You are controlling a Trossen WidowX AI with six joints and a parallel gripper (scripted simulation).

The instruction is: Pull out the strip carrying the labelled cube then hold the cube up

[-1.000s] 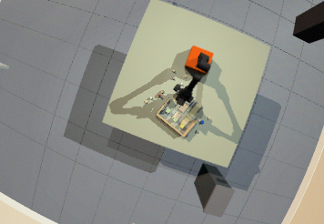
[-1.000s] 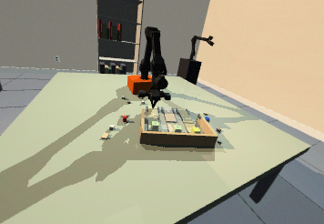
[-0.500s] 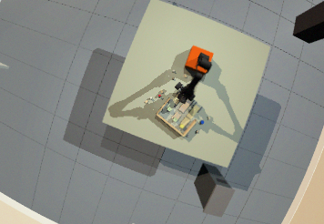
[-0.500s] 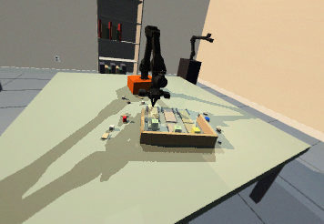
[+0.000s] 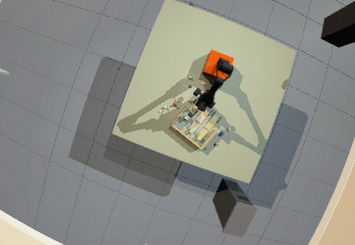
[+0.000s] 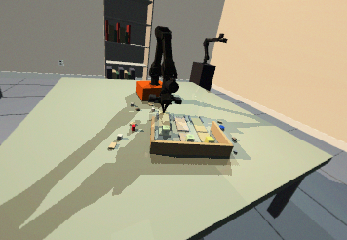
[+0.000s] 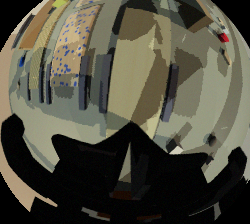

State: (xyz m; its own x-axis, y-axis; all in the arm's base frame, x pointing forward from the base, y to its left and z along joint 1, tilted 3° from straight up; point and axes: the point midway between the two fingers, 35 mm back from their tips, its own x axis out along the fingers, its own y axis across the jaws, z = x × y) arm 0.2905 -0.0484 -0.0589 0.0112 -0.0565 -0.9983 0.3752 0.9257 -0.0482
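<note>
My gripper tip is now 90 mm short of the tan strip and 40 mm to the left of it.
</note>
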